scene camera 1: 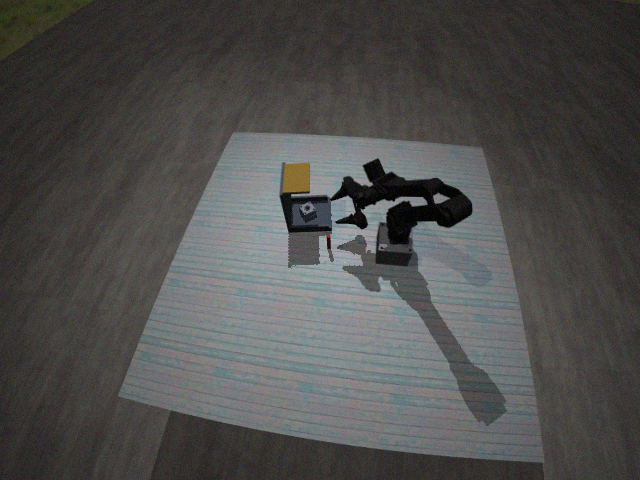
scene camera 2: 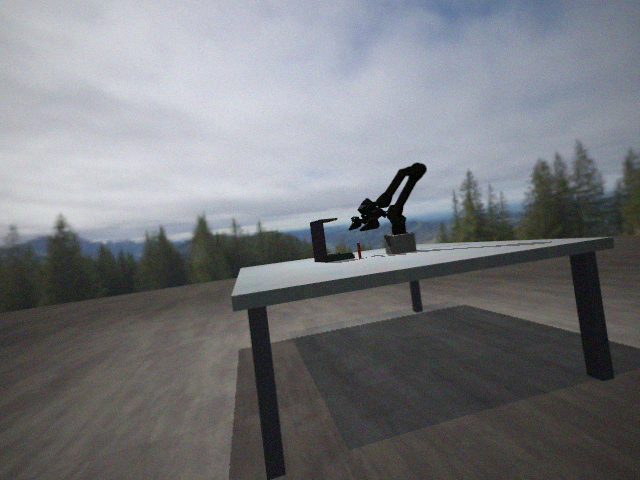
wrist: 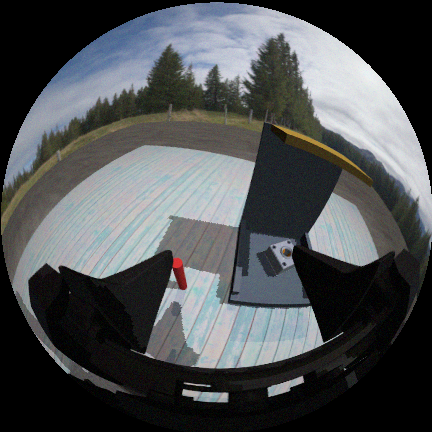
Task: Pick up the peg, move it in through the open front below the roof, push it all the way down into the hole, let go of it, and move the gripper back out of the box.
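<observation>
Scene camera 1 shows my gripper [scene camera 1: 332, 211], open and holding nothing, and a dark box [scene camera 1: 321, 221]. The wrist view shows my gripper [wrist: 234, 255] and the dark box [wrist: 253, 282] too.
</observation>
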